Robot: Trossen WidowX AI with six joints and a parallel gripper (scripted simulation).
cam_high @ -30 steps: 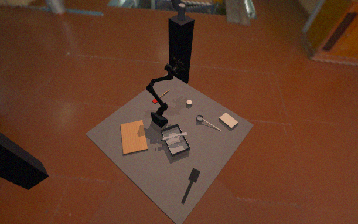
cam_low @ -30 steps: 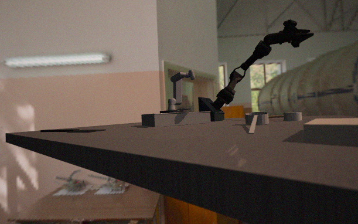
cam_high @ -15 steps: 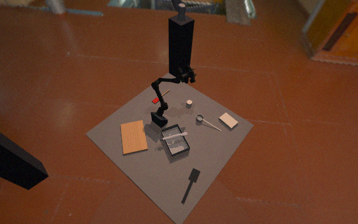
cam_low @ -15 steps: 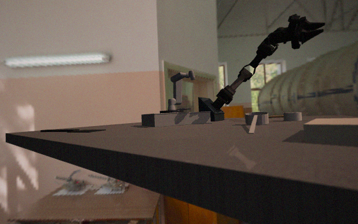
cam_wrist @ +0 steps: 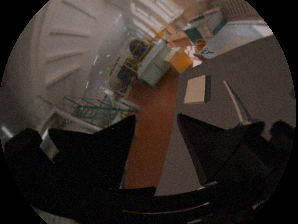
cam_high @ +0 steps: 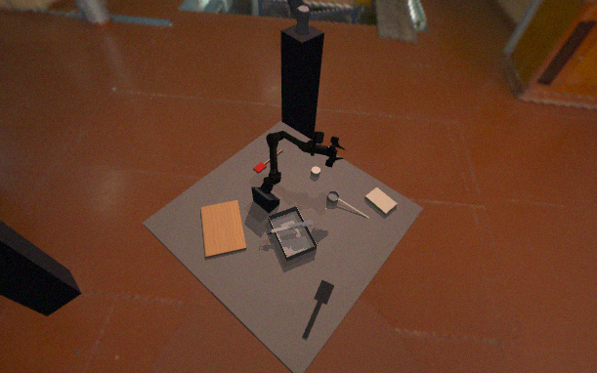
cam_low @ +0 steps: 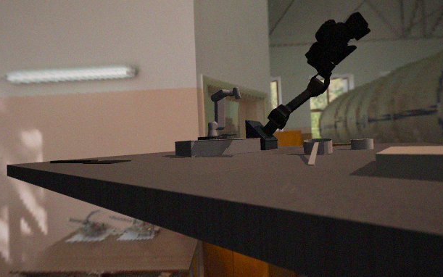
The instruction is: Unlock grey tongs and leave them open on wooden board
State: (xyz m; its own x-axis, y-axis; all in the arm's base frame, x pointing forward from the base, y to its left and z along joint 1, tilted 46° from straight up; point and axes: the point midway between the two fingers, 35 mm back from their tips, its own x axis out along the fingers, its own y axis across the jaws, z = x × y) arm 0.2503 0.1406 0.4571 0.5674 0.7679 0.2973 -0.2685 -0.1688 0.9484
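My gripper tip is 510 mm to the left of the roasting tin, 290 mm above it and 70 mm short of it. The rest, counted from my gripper tip: beige block 300 mm below, 290 mm ahead, 110 mm to the left; wooden board 790 mm to the right, 310 mm below, 250 mm behind; black spatula 690 mm to the right, 490 mm ahead, 310 mm below.
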